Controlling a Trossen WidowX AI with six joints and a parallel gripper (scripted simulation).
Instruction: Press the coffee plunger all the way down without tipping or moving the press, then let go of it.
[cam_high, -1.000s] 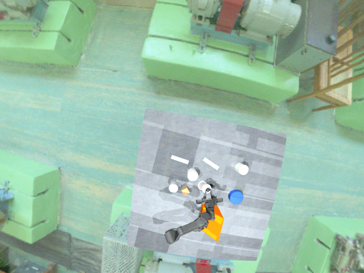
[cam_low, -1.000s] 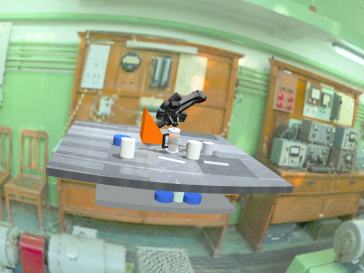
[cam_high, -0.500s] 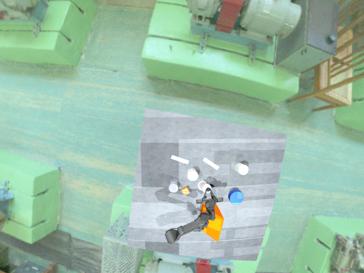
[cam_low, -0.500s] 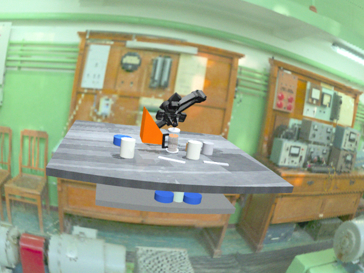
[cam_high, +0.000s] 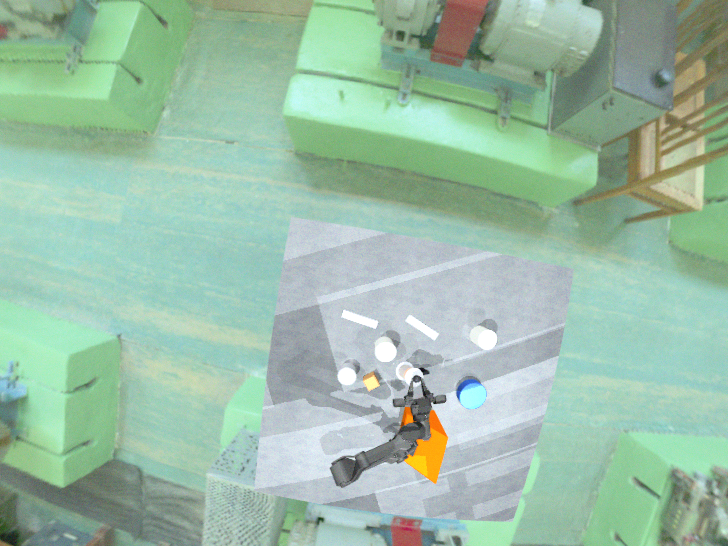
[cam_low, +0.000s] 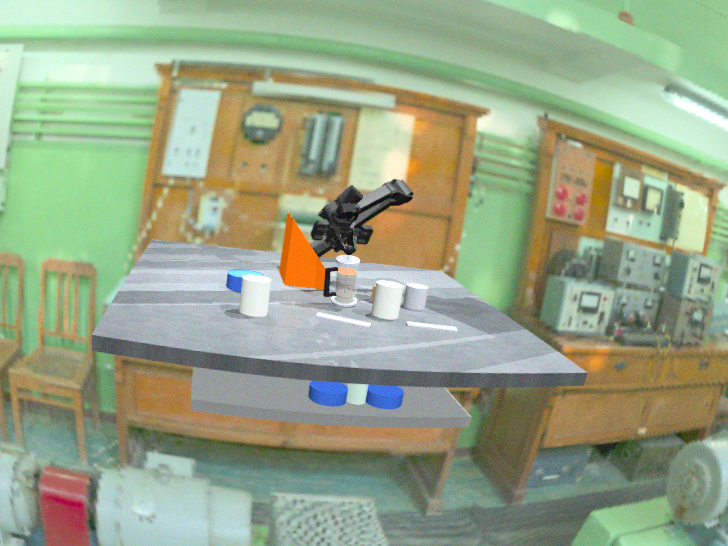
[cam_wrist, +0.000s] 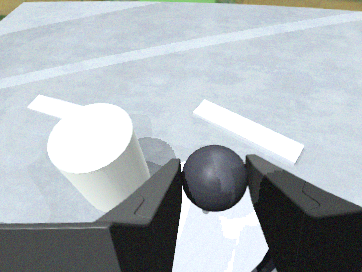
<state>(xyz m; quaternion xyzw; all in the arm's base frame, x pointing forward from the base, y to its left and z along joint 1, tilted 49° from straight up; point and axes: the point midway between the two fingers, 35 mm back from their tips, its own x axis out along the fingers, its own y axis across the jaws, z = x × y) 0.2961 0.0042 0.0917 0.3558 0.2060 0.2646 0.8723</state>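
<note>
The coffee press lies 2 cm behind my gripper tip, 1 cm to the right of it and 8 cm below it. The rest, counted from my gripper tip: small orange cube 11 cm behind, 14 cm to the left, 14 cm below.
</note>
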